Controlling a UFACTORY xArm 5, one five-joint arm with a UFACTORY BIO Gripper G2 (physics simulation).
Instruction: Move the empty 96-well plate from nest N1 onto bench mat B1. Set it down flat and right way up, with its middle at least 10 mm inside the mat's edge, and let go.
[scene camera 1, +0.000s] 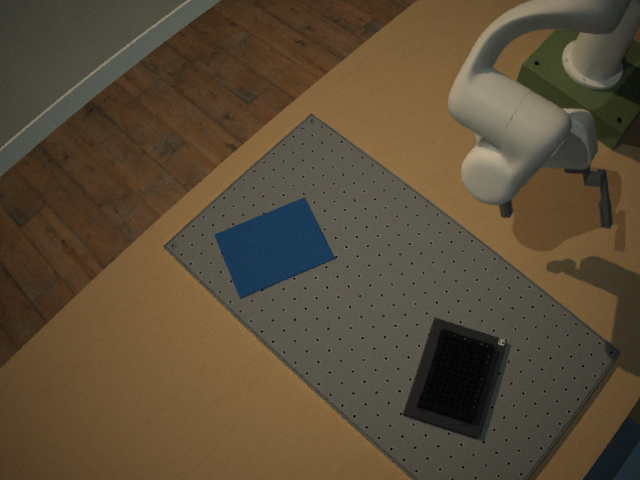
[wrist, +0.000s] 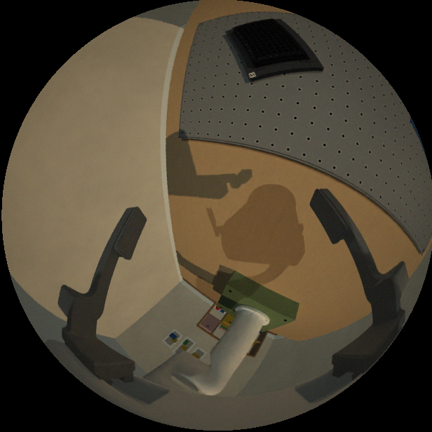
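Where they show: hand, tool point: (scene camera 1: 553, 207); arm's base, link origin: (scene camera 1: 591, 65).
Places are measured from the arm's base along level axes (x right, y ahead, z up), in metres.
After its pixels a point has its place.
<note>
The black 96-well plate (scene camera 1: 457, 376) @[y 0.680, x -0.030, z -0.023 m] (wrist: 270, 42) sits in nest N1 (scene camera 1: 424, 367) @[y 0.689, x 0.021, z -0.037 m] (wrist: 287, 72), a dark grey frame with a small white tag at one corner, on the perforated board. Bench mat B1 (scene camera 1: 273, 248) @[y 0.636, x 0.335, z -0.047 m] is a flat blue rectangle at the board's other end in the scene view; a sliver of the mat (wrist: 418, 134) shows at the right edge of the wrist view. My gripper (scene camera 1: 557, 215) @[y 0.416, x -0.040, z 0.102 m] (wrist: 230, 222) is wide open and empty, above the table beside the board's long edge, away from both the plate and the mat.
The grey perforated board (scene camera 1: 361, 310) @[y 0.654, x 0.153, z -0.049 m] (wrist: 310, 125) lies on the tan table (scene camera 1: 103, 392) @[y 0.994, x 0.441, z -0.062 m] (wrist: 205, 155) and carries the nest and mat. The arm's green base (scene camera 1: 547, 67) @[y 0.059, x 0.077, z -0.001 m] (wrist: 270, 302) stands at the upper right in the scene view. A blue object (scene camera 1: 617, 454) shows at the lower right corner.
</note>
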